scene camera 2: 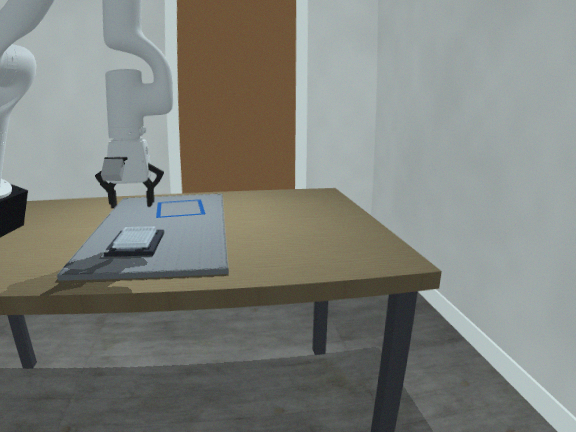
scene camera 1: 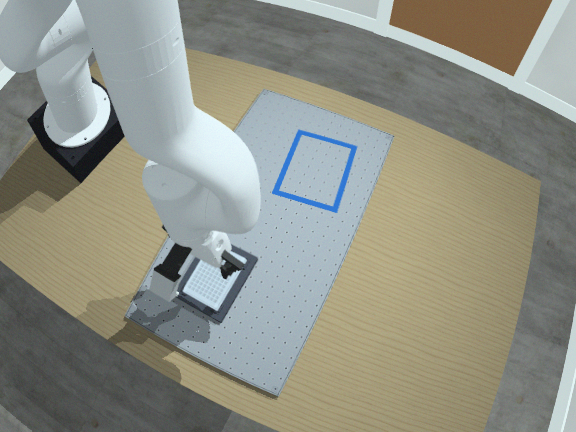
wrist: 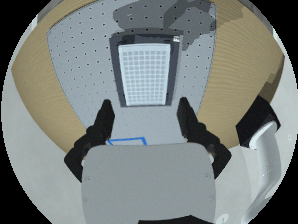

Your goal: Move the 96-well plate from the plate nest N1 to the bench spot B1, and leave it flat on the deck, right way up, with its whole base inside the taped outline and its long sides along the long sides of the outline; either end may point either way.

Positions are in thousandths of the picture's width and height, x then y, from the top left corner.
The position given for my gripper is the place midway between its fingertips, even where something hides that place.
Labels:
my gripper: scene camera 2 230,478; scene camera 1 362,605; wrist 488,475
96-well plate: scene camera 2 228,550; scene camera 1 381,659; wrist 505,234

